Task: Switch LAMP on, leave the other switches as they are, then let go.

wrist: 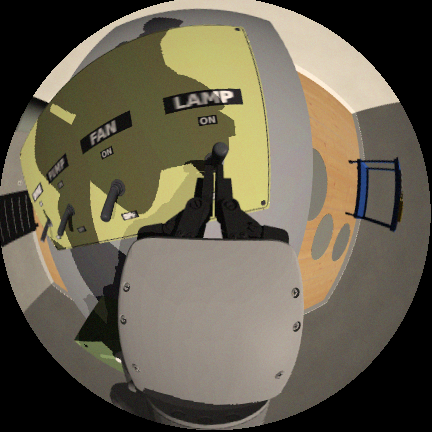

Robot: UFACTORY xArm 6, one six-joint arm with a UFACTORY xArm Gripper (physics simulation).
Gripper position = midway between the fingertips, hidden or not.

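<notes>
There is a yellow-green switch panel (143, 117) that I can see, and together with the panel I see my gripper (214, 175).
</notes>
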